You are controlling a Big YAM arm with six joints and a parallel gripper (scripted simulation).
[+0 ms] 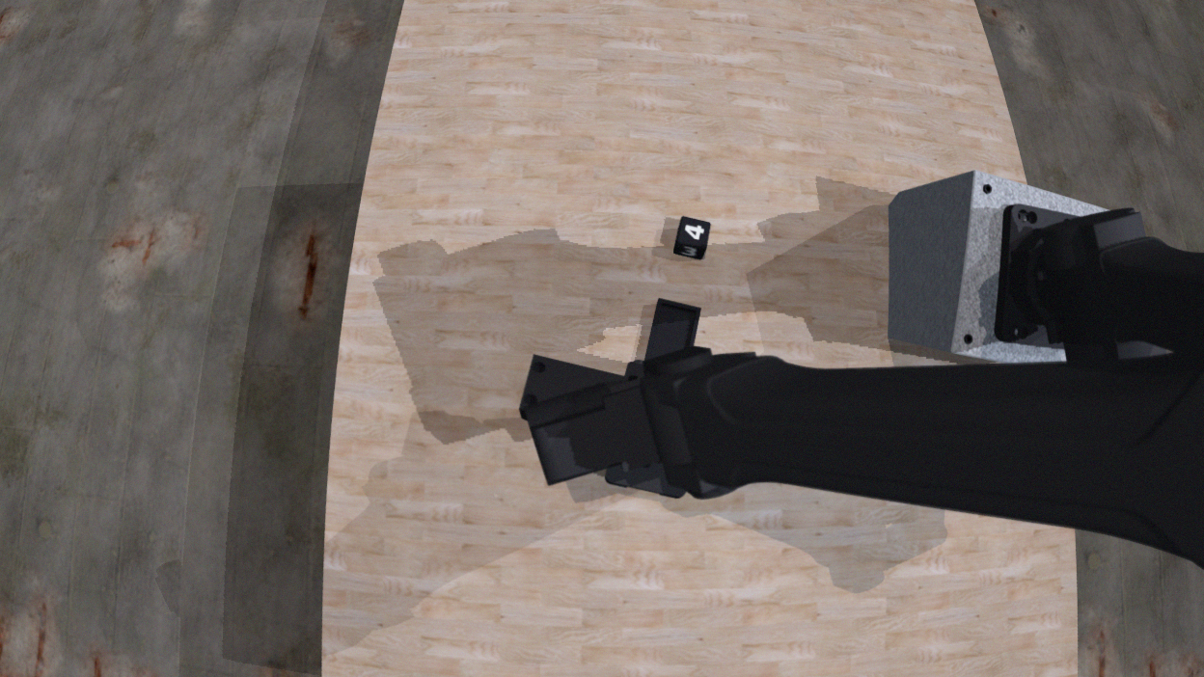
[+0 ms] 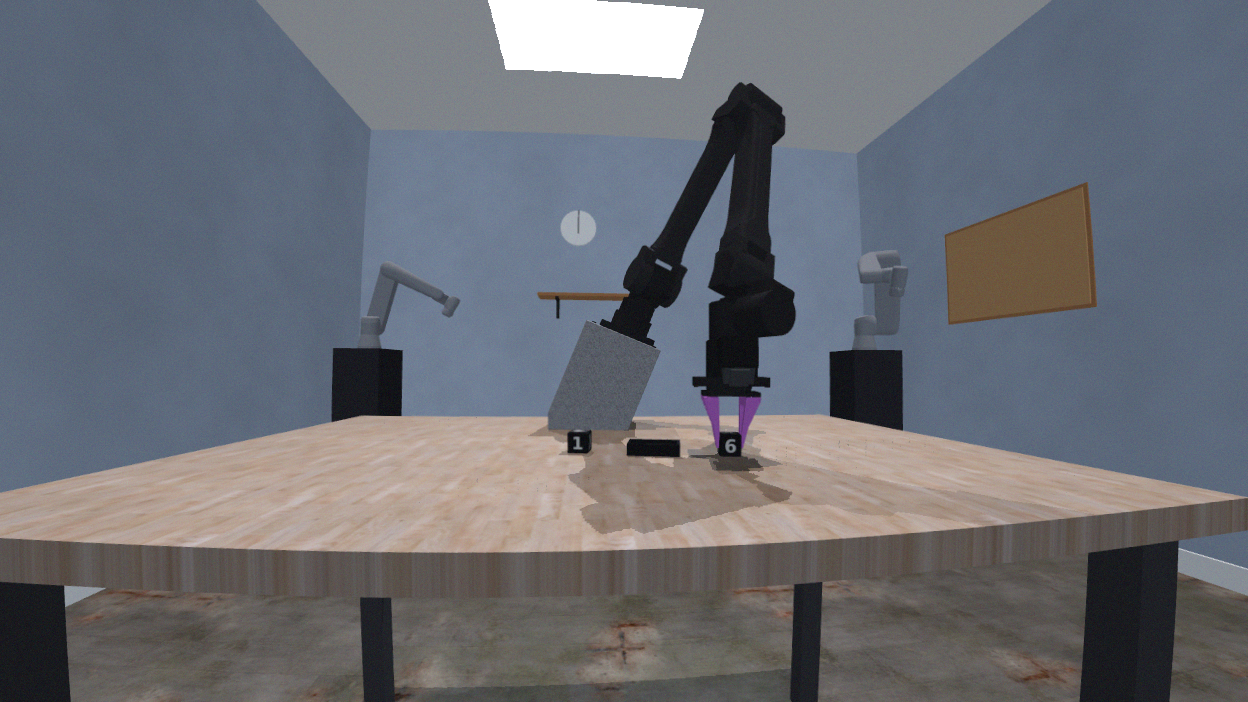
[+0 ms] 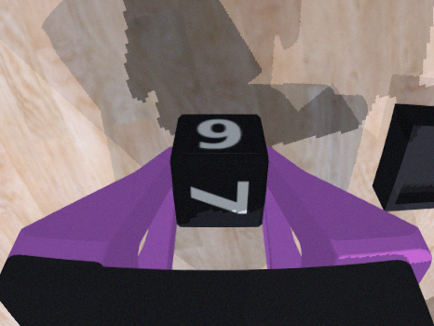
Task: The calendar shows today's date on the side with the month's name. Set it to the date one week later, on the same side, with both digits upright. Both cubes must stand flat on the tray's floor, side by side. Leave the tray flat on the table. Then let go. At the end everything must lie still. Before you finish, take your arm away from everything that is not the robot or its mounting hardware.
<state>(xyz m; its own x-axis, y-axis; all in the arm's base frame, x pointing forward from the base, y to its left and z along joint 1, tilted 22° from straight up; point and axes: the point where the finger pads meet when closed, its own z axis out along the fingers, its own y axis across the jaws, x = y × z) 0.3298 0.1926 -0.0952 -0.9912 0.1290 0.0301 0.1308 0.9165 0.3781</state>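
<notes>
My hand is right at the black cube. Round my hand: black tray (20 mm behind, 100 mm to the right, 10 mm below).
</notes>
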